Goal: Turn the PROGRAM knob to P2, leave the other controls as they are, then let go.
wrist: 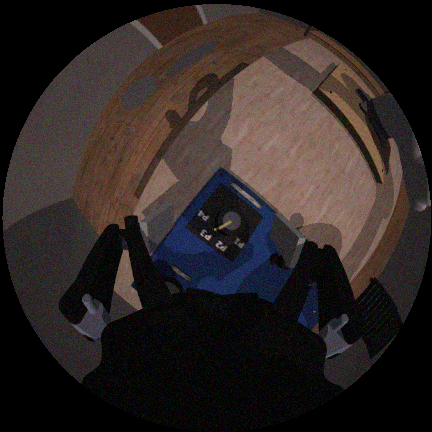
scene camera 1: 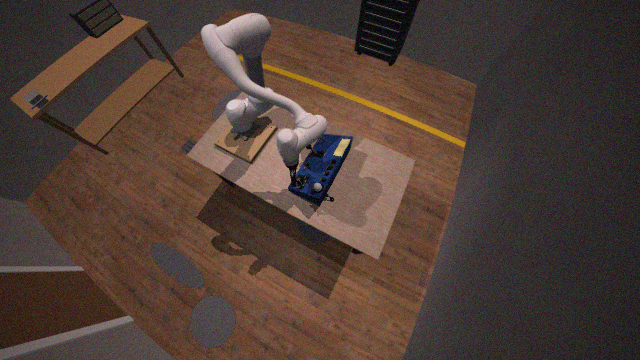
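The blue control panel lies on the table. The PROGRAM knob, with a round grey top and a yellow pointer line, sits on a black square plate near one end of the panel. Its pointer is directed toward the P3 mark, not the P2 mark. My gripper is open wide, its two pads apart on either side of the knob and not touching it. The PROGRAM lettering is too blurred to read in the wrist view. In the scene view the gripper covers much of the knob.
Other knobs, levers, a white round knob and a yellow label are on the panel. A wooden board lies on the table. A wooden bench and a black rack stand farther off.
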